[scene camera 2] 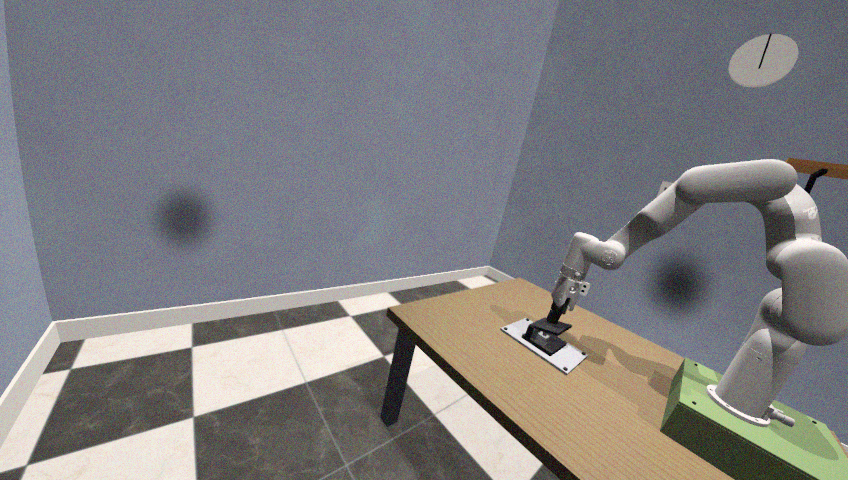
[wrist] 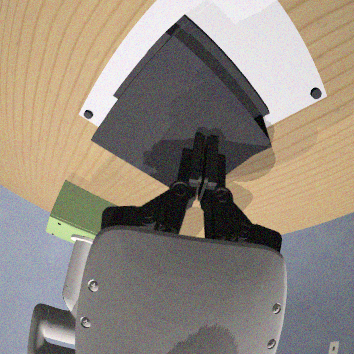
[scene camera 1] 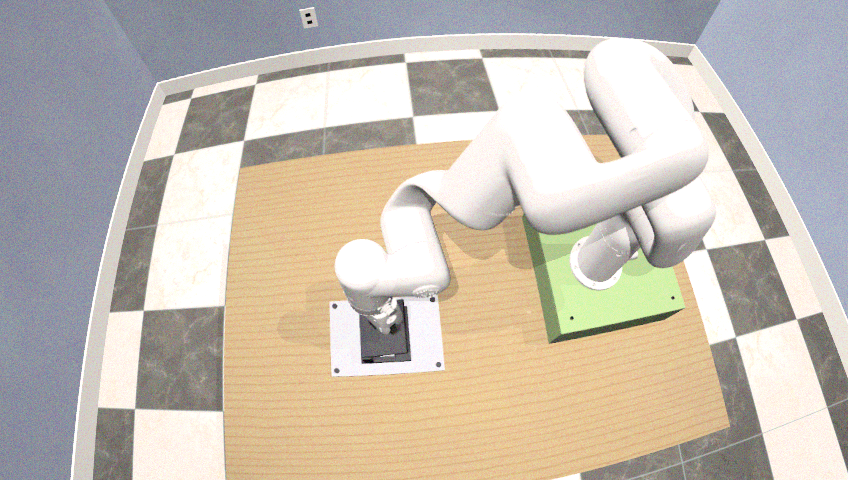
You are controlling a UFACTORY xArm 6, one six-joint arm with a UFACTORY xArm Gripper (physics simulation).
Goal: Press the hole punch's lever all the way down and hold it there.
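Places are measured from the arm's base along level axes (x ahead, y left, z up), in metres.
Pixels of known places: gripper, fingertip midpoint: (scene camera 2: 551, 322) (wrist: 203, 146); arm's base at its link origin: (scene camera 2: 735, 405) (wrist: 91, 241) (scene camera 1: 595, 263).
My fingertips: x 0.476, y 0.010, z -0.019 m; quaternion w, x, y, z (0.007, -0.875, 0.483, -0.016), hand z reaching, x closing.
Ahead of a thing's pixels: the offset from my fingertips to its middle. "spot": to the spot under its first point. Level surfaces: height alone.
The hole punch is black and stands on a white plate (scene camera 1: 345, 356) (scene camera 2: 571, 361) (wrist: 300, 75). Its wide flat lever {0.005 m back, 0.015 m left, 0.006 m down} (scene camera 1: 380, 344) (scene camera 2: 558, 327) (wrist: 170, 95) slants above the punch's base {spot: 0.020 m back, 0.038 m left, 0.056 m down} (scene camera 2: 547, 343), and a wedge-shaped gap shows between them in scene camera 2. My gripper (scene camera 2: 552, 319) (wrist: 203, 146) is shut with nothing between its fingers. It points down, and its fingertips are at the lever's top face, over the part near the raised edge. They look to be touching it, but the exact contact is too small to tell. In scene camera 1 the arm's wrist hides part of the lever.
The plate lies on a wooden table {0.076 m down} (scene camera 1: 285, 416) (scene camera 2: 476, 339) (wrist: 40, 100). The arm's base is mounted on a green block (scene camera 1: 618, 312) (scene camera 2: 696, 428) (wrist: 80, 210) at the table's other end. The arm reaches over the table between the block and the punch.
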